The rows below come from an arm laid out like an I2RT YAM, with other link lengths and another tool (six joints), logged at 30 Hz.
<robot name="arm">
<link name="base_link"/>
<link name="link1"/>
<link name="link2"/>
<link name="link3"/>
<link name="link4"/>
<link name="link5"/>
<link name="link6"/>
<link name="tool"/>
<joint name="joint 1" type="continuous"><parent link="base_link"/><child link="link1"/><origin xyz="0 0 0.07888"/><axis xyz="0 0 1"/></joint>
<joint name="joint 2" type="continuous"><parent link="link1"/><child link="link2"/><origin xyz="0.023 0.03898 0.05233"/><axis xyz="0 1 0"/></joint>
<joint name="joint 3" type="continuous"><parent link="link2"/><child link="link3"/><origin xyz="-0.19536 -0.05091 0"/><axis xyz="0 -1 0"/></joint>
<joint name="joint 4" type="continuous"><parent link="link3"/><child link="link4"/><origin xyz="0.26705 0.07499 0.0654"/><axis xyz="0 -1 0"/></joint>
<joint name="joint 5" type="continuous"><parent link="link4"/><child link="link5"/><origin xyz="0.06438 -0.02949 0.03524"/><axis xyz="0 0 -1"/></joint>
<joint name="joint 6" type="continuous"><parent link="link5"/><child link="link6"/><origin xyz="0.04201 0 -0.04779"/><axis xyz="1 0 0"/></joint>
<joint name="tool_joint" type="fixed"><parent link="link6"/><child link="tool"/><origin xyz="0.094 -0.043 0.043" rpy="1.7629 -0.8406 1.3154"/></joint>
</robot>
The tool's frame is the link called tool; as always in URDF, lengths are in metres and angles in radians. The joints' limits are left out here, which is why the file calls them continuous.
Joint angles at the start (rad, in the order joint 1, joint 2, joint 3, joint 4, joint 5, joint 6):
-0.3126 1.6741 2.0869 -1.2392 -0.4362 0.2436
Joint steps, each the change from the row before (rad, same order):
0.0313 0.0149 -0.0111 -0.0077 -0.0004 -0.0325
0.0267 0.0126 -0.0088 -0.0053 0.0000 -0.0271
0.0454 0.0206 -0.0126 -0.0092 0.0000 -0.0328
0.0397 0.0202 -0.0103 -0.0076 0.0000 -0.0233
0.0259 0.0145 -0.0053 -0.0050 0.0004 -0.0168
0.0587 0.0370 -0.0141 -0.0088 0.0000 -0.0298
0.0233 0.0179 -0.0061 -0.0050 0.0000 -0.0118
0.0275 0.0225 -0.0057 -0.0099 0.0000 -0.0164
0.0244 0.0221 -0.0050 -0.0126 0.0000 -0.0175
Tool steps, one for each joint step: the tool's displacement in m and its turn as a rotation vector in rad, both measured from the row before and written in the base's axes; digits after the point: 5 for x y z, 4 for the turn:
0.00595 0.01295 -0.00980 -0.0126 0.0247 0.0536
0.00467 0.01126 -0.00795 -0.0112 0.0189 0.0455
0.00619 0.01945 -0.01297 -0.0112 0.0320 0.0688
0.00459 0.01723 -0.01217 -0.0068 0.0301 0.0569
0.00271 0.01140 -0.00792 -0.0060 0.0189 0.0383
0.00509 0.02615 -0.02049 -0.0086 0.0486 0.0817
0.00146 0.01056 -0.00987 -0.0034 0.0243 0.0327
0.00074 0.01267 -0.01206 -0.0052 0.0315 0.0407
-0.00028 0.01142 -0.01187 -0.0059 0.0324 0.0388

